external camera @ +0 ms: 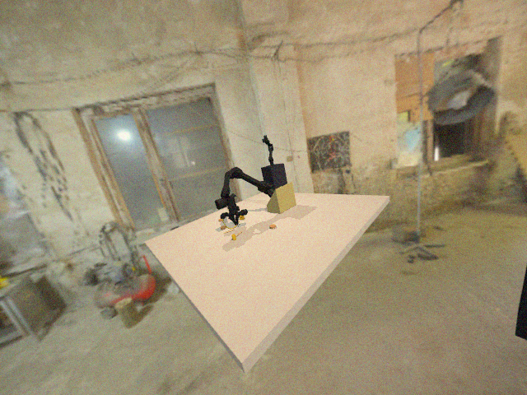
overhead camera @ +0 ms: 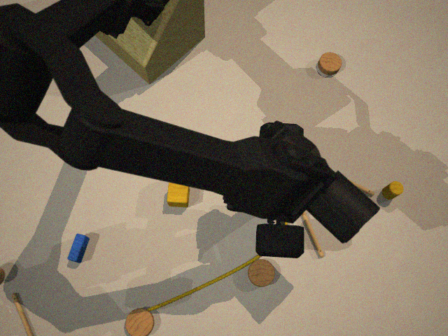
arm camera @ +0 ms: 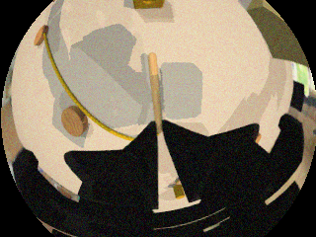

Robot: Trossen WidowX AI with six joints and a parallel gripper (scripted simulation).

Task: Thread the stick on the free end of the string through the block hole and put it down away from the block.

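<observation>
My gripper tip is now 10 cm past the yellow block and 11 cm to the left of it. From my gripper tip the other things lie so: yellow cylinder: 10 cm ahead, 16 cm to the left; thin wooden stick: 1 cm behind, 1 cm to the right; round wooden button: 2 cm ahead, 27 cm to the right, 1 cm below.
</observation>
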